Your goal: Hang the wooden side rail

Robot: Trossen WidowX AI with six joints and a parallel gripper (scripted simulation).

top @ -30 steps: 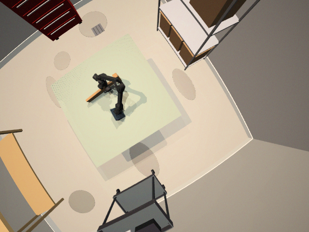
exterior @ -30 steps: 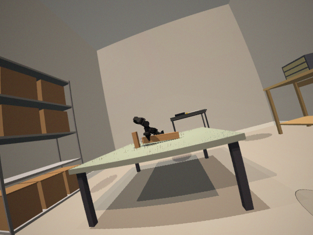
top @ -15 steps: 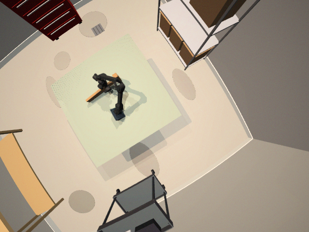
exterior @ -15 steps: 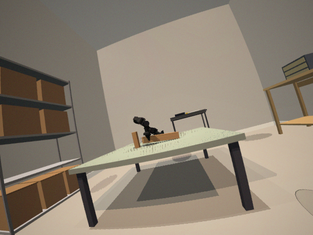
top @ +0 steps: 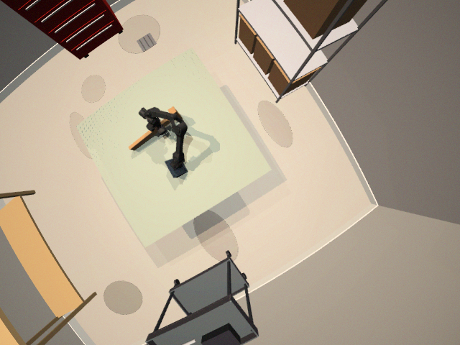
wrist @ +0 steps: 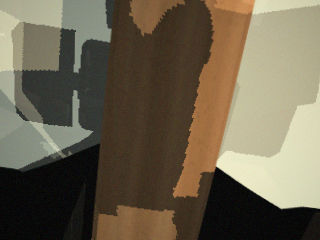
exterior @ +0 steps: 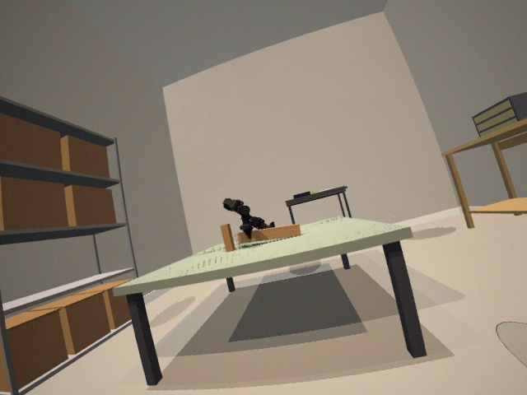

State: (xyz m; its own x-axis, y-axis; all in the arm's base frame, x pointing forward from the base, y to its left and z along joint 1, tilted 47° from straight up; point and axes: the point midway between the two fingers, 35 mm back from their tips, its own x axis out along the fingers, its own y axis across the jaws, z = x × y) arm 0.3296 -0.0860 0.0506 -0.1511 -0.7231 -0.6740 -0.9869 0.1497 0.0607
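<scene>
Right now my gripper tip is 10 mm past the headboard post, 150 mm to the left of it and 40 mm below it.
</scene>
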